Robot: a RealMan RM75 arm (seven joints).
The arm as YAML. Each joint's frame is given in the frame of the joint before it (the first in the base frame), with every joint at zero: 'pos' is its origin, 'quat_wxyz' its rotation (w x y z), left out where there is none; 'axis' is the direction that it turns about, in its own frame. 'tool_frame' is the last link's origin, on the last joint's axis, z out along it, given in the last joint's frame.
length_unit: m
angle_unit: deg
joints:
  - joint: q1
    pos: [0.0, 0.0, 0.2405]
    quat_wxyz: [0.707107, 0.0, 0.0, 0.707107]
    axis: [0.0, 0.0, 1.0]
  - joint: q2
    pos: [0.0, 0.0, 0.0]
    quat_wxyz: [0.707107, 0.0, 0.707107, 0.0]
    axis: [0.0, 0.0, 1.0]
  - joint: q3
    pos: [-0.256, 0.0, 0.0]
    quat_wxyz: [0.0, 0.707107, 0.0, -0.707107]
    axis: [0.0, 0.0, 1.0]
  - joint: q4
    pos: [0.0, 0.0, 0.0]
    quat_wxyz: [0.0, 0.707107, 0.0, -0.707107]
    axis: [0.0, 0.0, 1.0]
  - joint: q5
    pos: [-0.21, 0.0, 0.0]
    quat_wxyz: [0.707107, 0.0, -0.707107, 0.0]
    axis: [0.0, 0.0, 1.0]
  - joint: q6
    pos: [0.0, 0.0, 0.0]
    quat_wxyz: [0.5, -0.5, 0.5, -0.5]
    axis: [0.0, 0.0, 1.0]
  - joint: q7
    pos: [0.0, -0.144, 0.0]
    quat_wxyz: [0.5, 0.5, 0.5, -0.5]
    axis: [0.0, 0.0, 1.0]
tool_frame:
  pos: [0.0, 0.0, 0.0]
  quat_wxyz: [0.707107, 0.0, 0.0, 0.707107]
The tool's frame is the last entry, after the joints.
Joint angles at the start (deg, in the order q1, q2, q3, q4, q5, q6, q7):
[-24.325 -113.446 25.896 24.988 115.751 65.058 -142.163]
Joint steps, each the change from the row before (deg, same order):
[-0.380 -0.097 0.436 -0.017 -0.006 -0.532 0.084]
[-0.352 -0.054 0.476 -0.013 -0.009 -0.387 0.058]
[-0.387 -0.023 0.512 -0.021 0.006 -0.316 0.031]
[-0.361 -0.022 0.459 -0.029 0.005 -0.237 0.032]
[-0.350 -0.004 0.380 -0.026 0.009 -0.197 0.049]
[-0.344 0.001 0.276 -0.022 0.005 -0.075 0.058]
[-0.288 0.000 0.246 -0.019 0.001 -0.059 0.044]
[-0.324 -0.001 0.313 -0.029 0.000 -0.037 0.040]
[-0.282 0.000 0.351 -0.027 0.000 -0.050 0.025]
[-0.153 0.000 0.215 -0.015 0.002 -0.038 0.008]
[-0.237 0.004 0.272 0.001 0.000 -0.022 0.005]
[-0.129 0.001 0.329 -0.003 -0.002 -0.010 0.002]
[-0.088 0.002 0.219 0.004 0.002 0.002 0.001]
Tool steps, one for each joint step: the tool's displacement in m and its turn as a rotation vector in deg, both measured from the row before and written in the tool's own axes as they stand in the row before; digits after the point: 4 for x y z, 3 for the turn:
[0.0000 0.0018 0.0029 0.195 -0.101 0.509]
[0.0000 0.0019 0.0026 0.150 -0.202 0.519]
[0.0000 0.0022 0.0026 0.118 -0.285 0.561]
[-0.0001 0.0022 0.0024 0.067 -0.299 0.511]
[0.0001 0.0022 0.0022 0.032 -0.254 0.493]
[0.0002 0.0023 0.0020 -0.076 -0.261 0.445]
[0.0001 0.0020 0.0017 -0.063 -0.231 0.375]
[0.0000 0.0022 0.0019 -0.078 -0.313 0.427]
[-0.0001 0.0019 0.0018 -0.029 -0.317 0.407]
[-0.0001 0.0010 0.0010 0.001 -0.182 0.230]
[0.0000 0.0017 0.0014 -0.044 -0.246 0.336]
[-0.0004 0.0009 0.0010 0.035 -0.272 0.282]
[-0.0002 0.0007 0.0006 0.019 -0.186 0.196]

